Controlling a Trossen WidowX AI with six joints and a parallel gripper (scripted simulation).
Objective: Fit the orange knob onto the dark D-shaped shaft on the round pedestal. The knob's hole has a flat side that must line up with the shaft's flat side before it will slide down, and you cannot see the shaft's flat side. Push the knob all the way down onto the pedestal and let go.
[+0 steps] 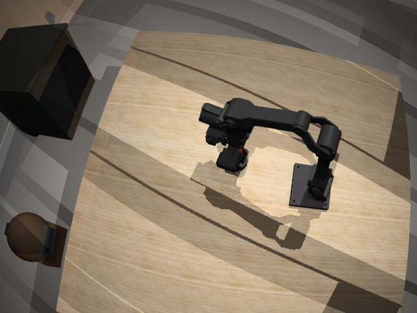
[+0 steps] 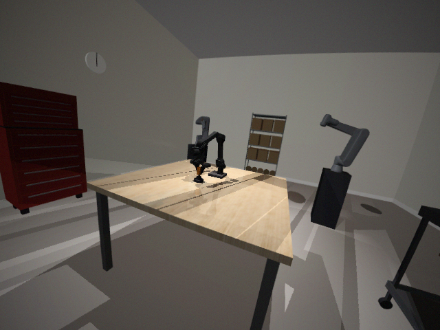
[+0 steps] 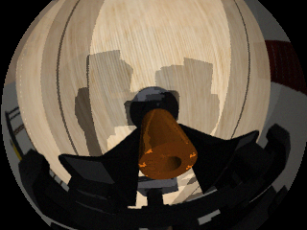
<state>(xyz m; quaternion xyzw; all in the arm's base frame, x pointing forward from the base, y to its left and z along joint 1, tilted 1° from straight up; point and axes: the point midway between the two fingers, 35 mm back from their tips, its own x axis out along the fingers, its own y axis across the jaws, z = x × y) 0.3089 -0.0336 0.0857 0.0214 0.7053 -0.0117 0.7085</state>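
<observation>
The orange knob lies 2 cm above my gripper tip. Round my gripper tip: dark round pedestal 4 cm below.
</observation>
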